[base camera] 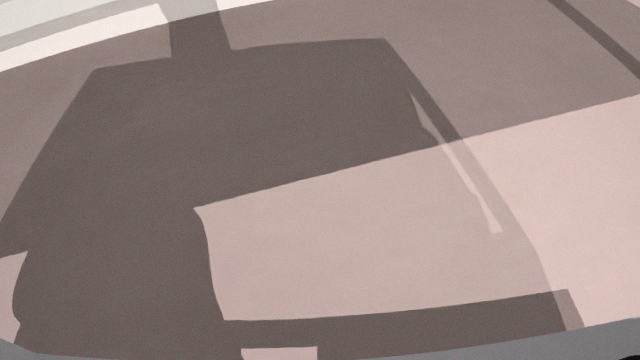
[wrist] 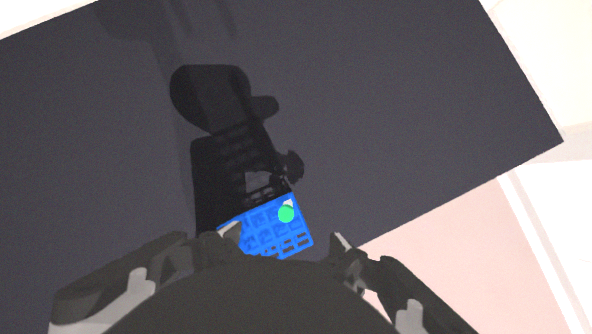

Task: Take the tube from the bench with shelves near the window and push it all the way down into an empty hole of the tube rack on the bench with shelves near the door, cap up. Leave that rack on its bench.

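Places are measured from the arm's base along level axes (x ahead, y left, z up), in metres.
Pixels of known places: gripper, fingertip midpoint: (wrist: 285, 237).
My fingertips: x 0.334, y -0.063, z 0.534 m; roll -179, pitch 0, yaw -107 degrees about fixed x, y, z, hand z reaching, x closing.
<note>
Ahead of a thing's pixels: the offset from my fingertips to its top centre. Level surfaces: height alone.
The tube, seen in the wrist view by its round green cap {0.012 m ahead, 0.001 m right, 0.046 m down} (wrist: 285, 213) and a bit of white beside it, stands cap up in a hole near one corner of the blue tube rack {0.024 m back, 0.041 m left, 0.093 m down} (wrist: 264, 234). The rack stands on a dark bench top {0.169 m down} (wrist: 410, 115). My gripper (wrist: 285, 237) is open and empty, with its fingertips wide apart in the wrist view, above the rack. The left fingertip overlaps the rack's left part in the picture, and the right one is clear of its right side. The lower part of the rack is hidden behind the gripper. Which bench this is, I cannot tell.
Shadows of the arm and gripper fall across the dark bench top beside the rack. The bench's edge runs at the lower right, with pinkish floor {0.930 m down} (wrist: 465, 250) beyond. In the base camera view, the pinkish floor (base camera: 350, 240) carries large shadows, and a pale strip crosses the upper left.
</note>
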